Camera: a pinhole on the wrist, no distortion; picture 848 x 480 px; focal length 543.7 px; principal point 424.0 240.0 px. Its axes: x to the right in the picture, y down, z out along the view. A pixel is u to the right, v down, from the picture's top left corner.
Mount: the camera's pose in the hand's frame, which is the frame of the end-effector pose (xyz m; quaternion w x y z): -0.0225 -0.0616 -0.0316 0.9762 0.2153 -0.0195 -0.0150
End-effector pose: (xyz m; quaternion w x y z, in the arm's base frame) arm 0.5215 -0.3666 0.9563 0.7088 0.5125 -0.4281 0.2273
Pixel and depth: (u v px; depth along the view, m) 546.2 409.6 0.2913
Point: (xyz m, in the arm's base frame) 0.5155 -0.6602 0.9572
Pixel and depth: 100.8 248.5 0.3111
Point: 0.4498 -0.6352 0.7012
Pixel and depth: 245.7 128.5 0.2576
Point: 0.5552 -0.5954 0.7610
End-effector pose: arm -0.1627 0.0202 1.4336 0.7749 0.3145 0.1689 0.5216
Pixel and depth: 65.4 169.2 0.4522
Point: 0.1101 -0.4752 1.4725
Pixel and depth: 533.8 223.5 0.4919
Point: 0.3020 -0.1316 1.5542
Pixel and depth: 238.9 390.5 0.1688
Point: -0.0533 -0.1249 1.4733
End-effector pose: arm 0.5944 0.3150 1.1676 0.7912 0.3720 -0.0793 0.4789
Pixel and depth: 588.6 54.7 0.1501
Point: 0.7629 0.2238 1.1463
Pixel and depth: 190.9 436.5 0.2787
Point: 0.6415 0.0142 1.2364
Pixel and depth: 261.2 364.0 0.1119
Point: 0.6496 0.1977 1.1519
